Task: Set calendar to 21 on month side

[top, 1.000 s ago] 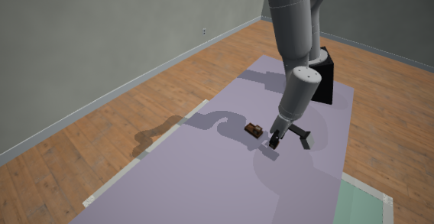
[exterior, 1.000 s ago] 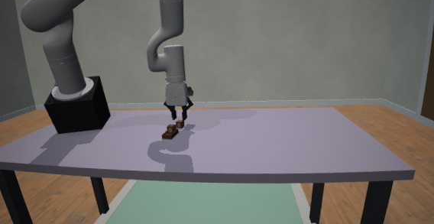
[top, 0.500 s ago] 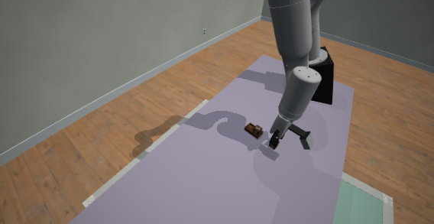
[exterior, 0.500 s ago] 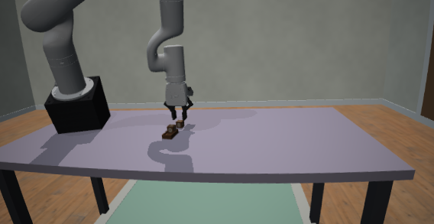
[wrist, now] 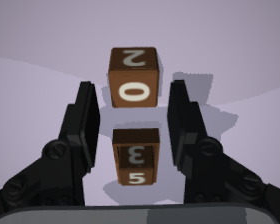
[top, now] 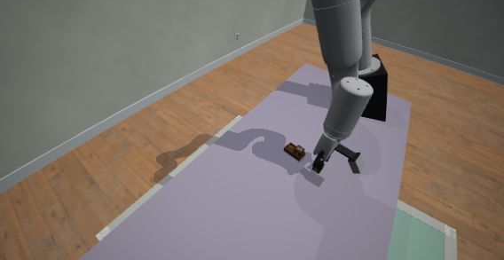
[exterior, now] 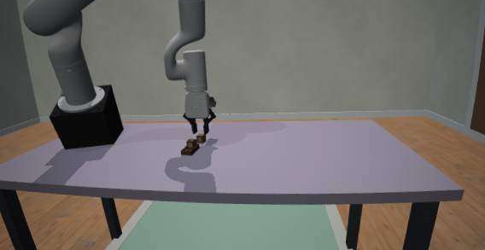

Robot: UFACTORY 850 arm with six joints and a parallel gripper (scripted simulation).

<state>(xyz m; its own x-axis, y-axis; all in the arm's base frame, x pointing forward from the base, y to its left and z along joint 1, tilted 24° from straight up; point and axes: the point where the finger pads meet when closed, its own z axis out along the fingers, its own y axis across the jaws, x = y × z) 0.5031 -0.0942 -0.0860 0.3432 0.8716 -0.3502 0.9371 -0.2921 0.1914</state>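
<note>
The brown cube lies 4 cm below my hand. Round my hand: digit cube (8 cm to the right, 3 cm below, 3 cm behind); then brown tray (10 cm to the right, 5 cm below, 4 cm behind).
</note>
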